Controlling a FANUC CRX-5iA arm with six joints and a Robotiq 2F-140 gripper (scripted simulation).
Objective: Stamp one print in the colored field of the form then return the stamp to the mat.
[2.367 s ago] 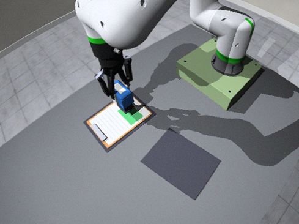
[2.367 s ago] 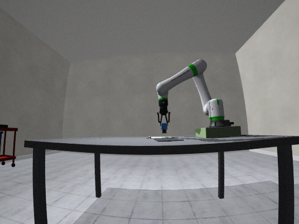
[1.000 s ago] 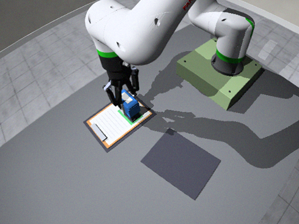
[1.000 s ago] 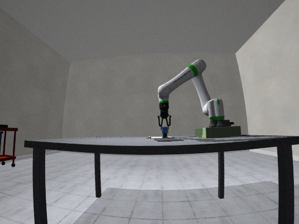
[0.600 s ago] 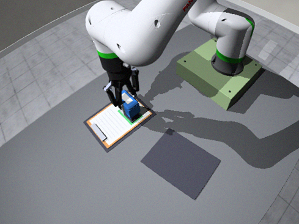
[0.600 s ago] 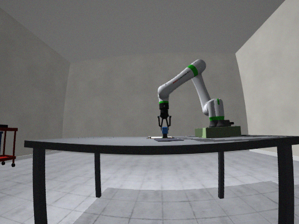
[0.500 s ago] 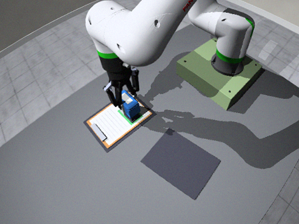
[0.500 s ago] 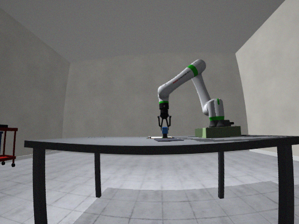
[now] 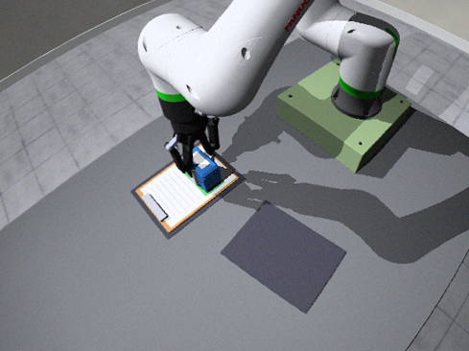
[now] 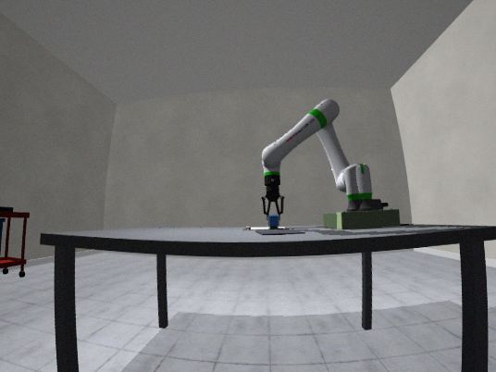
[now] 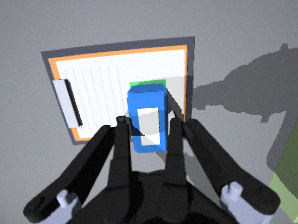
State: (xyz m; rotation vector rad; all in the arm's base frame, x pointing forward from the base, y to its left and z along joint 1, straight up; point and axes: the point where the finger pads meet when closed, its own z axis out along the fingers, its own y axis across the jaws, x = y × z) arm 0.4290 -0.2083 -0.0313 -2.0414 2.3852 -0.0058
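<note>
Right now the blue stamp is 1 cm below my hand. From my hand the other things lie so: dark mat: 28 cm to the left, 4 cm below, 4 cm ahead.
</note>
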